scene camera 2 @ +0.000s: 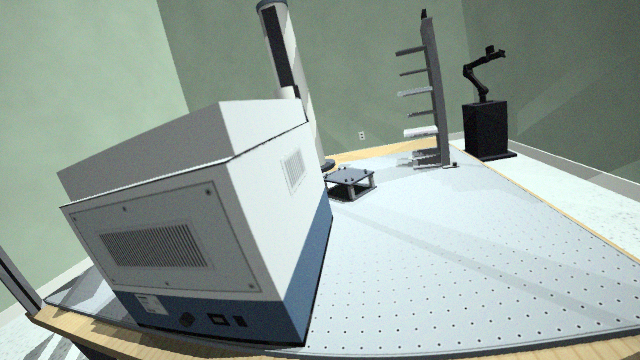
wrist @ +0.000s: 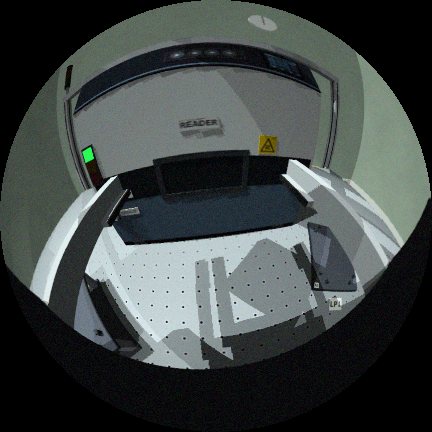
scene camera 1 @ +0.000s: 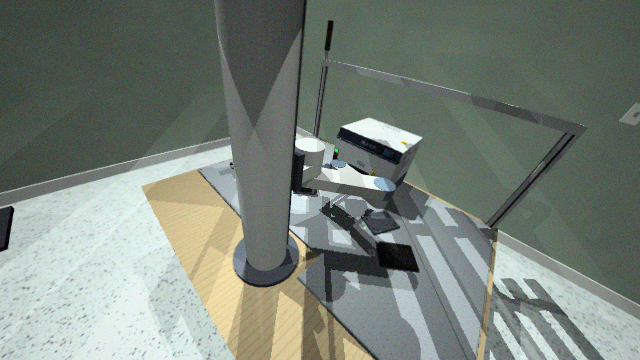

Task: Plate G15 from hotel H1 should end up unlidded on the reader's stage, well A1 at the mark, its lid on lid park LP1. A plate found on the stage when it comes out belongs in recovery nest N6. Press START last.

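Seen in the pictures: gripper, fingertip midpoint: (wrist: 202, 170); arm's base at its link origin: (scene camera 1: 267, 255).
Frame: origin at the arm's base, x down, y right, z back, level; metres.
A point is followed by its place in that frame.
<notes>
The reader (scene camera 1: 380, 137) {y 0.010, x -0.345, z -0.716 m} (scene camera 2: 175, 200) {y -0.124, x -0.262, z -0.990 m} (wrist: 200, 100) {y -0.010, x -0.239, z -0.616 m} shows from the front in the wrist view, with a dark slot (wrist: 204, 176) {y -0.012, x -0.138, z -0.616 m} low on its face. No stage or plate is visible outside it. A row of round buttons (wrist: 204, 52) {y -0.002, x -0.316, z -0.628 m} is on its top panel; their labels are unreadable. My gripper (wrist: 202, 170) {y -0.013, x -0.174, z -0.553 m} is open and empty in front of the reader; the arm hides it in scene camera 1. Lid park LP1 (wrist: 331, 262) {y 0.208, x -0.023, z -0.501 m} (scene camera 1: 381, 223) {y 0.241, x -0.023, z -0.506 m}, a dark pad with small pins, is at the right, with no lid visible on it. Plate G15 and nest N6 cannot be identified.
A hotel tower (scene camera 2: 437, 95) {y -0.593, x -0.274, z -0.343 m} holds white plates (scene camera 2: 421, 131) {y -0.531, x -0.151, z -0.298 m} on its shelves. A raised dark stand (scene camera 2: 350, 175) {y -0.247, x -0.073, z -0.439 m} (wrist: 97, 317) {y -0.164, x -0.073, z -0.441 m} is left of the reader's front. A black slab (scene camera 1: 397, 256) {y 0.382, x -0.025, z -0.385 m} is near LP1. A metal frame (scene camera 1: 465, 97) {y 0.261, x -0.603, z -1.004 m} stands around the reader. A green light (wrist: 88, 154) {y -0.177, x -0.211, z -0.610 m} glows.
</notes>
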